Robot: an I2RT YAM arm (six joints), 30 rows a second.
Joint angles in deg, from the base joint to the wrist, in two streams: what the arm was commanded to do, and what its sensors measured. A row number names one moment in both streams.
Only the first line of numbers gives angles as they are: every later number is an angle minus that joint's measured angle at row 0.
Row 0, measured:
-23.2, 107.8, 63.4, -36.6, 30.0, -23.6
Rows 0 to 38, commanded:
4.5, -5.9, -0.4, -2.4, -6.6, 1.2
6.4, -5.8, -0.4, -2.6, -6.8, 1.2
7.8, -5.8, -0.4, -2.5, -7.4, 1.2
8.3, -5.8, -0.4, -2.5, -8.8, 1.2
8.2, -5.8, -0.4, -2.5, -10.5, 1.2
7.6, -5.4, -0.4, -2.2, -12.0, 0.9
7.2, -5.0, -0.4, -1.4, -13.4, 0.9
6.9, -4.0, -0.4, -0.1, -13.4, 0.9
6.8, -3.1, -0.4, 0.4, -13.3, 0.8
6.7, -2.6, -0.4, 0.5, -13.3, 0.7
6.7, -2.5, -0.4, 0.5, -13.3, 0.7
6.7, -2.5, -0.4, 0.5, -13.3, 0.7
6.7, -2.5, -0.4, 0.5, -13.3, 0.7
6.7, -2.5, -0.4, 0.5, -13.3, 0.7
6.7, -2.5, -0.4, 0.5, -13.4, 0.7
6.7, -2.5, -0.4, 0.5, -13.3, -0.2
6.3, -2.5, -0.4, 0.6, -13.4, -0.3
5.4, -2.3, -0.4, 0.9, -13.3, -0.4
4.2, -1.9, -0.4, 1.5, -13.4, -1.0
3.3, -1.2, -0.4, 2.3, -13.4, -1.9
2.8, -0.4, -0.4, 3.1, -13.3, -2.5
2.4, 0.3, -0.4, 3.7, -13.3, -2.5
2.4, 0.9, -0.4, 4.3, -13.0, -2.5
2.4, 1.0, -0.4, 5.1, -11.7, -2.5
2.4, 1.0, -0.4, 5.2, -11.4, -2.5
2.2, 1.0, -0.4, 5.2, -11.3, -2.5
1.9, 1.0, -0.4, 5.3, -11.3, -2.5
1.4, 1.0, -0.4, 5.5, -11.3, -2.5
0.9, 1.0, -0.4, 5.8, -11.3, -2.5
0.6, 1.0, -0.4, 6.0, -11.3, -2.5
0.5, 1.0, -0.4, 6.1, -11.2, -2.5
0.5, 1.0, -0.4, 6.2, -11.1, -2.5
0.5, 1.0, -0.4, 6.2, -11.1, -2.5
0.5, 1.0, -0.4, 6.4, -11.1, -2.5
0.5, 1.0, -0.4, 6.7, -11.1, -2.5
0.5, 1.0, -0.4, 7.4, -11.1, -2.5
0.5, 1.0, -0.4, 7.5, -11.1, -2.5
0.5, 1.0, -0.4, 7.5, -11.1, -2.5
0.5, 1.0, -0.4, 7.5, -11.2, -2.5
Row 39, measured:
0.7, 0.5, -0.2, 7.1, -12.5, -2.0
